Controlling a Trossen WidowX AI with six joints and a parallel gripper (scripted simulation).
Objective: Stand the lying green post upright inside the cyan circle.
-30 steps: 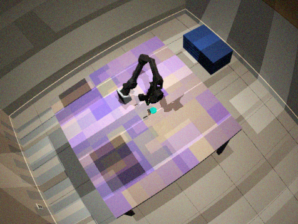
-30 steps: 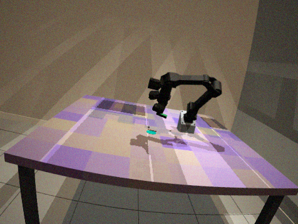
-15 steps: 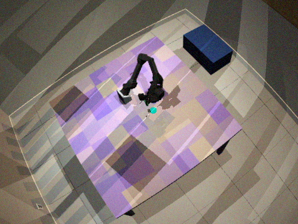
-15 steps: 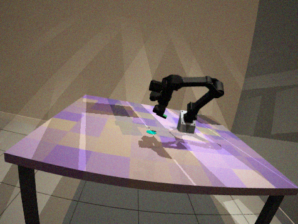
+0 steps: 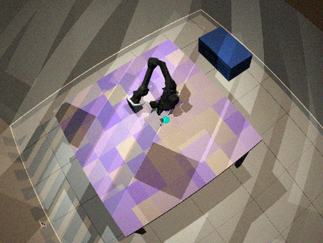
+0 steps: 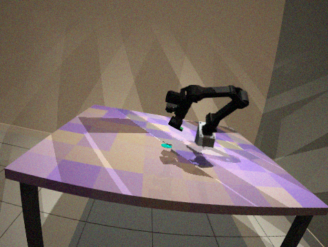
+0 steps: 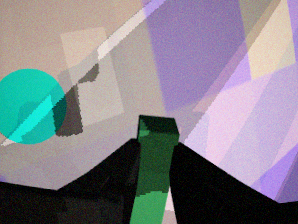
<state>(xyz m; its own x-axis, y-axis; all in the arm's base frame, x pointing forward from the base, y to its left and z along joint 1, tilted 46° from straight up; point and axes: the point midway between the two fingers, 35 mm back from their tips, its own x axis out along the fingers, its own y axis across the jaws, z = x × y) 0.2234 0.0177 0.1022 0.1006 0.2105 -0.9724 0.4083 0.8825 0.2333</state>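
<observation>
My gripper tip is 11 cm above the cyan circle, 4 cm to the right of it and 3 cm short of it. Also, from my gripper tip: green post (2 cm behind, 1 cm below).
</observation>
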